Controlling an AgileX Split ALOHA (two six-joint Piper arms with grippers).
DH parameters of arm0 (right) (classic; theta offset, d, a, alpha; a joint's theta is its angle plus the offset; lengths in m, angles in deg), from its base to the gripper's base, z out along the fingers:
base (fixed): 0 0 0 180
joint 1: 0 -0.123 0 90
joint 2: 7.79 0 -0.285 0
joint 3: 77.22 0 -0.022 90
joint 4: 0 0.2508 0 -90
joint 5: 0 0 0.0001 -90
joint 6: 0 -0.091 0 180
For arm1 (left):
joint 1: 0 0.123 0 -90
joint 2: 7.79 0 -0.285 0
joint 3: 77.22 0 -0.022 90
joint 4: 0 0.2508 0 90
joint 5: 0 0 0.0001 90
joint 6: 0 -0.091 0 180
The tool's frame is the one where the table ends.
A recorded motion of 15 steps. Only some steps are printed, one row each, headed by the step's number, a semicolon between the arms.
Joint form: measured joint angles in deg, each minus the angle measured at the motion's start. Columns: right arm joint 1, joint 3, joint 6, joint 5, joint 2, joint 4; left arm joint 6, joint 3, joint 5, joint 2, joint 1, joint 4.
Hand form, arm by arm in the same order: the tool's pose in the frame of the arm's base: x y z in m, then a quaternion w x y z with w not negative. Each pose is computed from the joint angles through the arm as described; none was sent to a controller.
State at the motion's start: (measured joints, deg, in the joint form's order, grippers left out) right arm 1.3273 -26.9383 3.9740 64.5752 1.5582 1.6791; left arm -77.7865 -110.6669 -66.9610 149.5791 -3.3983 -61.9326
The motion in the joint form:
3: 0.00 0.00 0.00 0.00 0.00 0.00; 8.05 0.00 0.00 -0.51 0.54 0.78
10: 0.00 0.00 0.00 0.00 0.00 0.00; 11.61 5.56 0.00 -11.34 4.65 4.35
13: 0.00 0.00 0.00 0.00 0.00 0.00; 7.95 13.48 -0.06 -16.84 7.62 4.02
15: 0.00 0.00 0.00 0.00 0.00 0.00; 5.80 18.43 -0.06 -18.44 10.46 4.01
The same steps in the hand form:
3: -0.0007 0.0024 0.2639 0.46802 -0.02104 0.88344 -0.00701; 0.4867 -0.0978 0.0620 0.18203 0.31368 0.83347 -0.41690
10: -0.0007 0.0024 0.2639 0.46802 -0.02104 0.88344 -0.00701; 0.4795 -0.0603 0.1270 0.20865 0.29440 0.85037 -0.38298
13: -0.0007 0.0024 0.2639 0.46802 -0.02104 0.88344 -0.00701; 0.4590 -0.0373 0.1392 0.21412 0.28976 0.85197 -0.37992
15: -0.0007 0.0024 0.2639 0.46802 -0.02104 0.88344 -0.00701; 0.4452 -0.0164 0.1319 0.20666 0.27288 0.85867 -0.38146

